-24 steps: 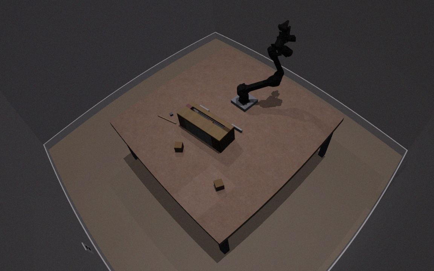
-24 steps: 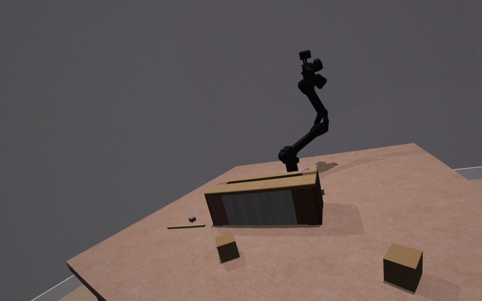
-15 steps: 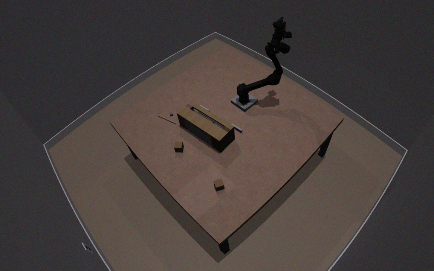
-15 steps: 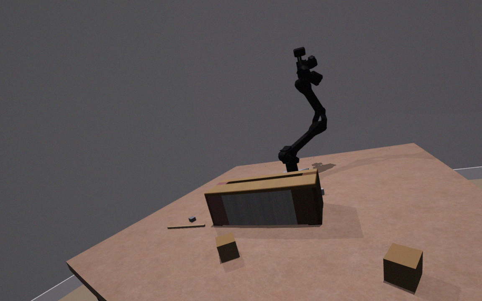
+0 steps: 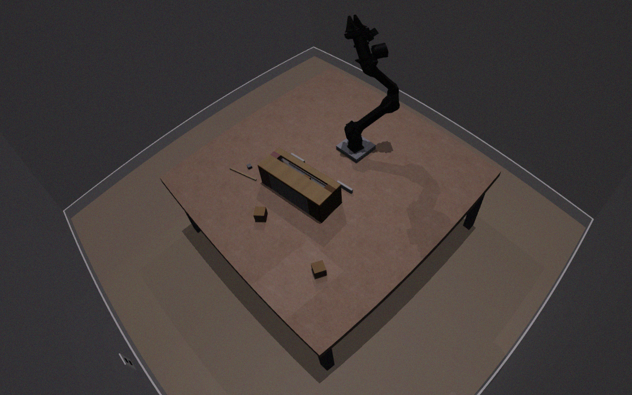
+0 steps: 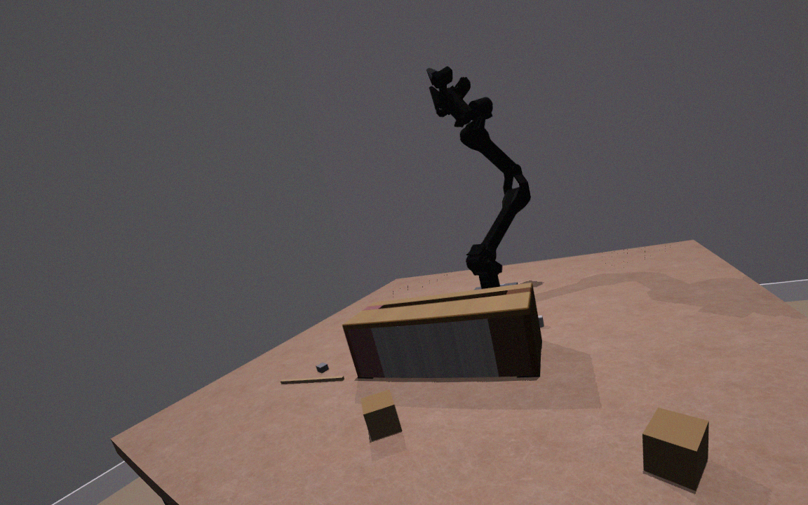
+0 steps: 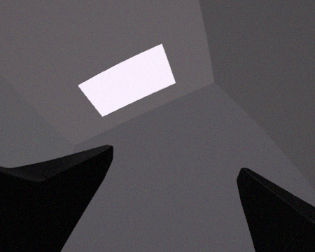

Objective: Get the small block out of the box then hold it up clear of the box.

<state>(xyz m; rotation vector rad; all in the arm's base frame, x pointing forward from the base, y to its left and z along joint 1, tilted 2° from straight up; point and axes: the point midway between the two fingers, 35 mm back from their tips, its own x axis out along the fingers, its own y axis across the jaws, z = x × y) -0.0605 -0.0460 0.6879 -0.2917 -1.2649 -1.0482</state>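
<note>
Right now the wooden box is 680 mm below my gripper tip, 400 mm ahead of it and 130 mm to the left of it. From my gripper tip the other things lie so: tan block (650 mm below, 410 mm ahead, 160 mm to the left); then thin stick (740 mm below, 610 mm ahead, 140 mm to the right); then grey piece (730 mm below, 560 mm ahead, 160 mm to the right).
</note>
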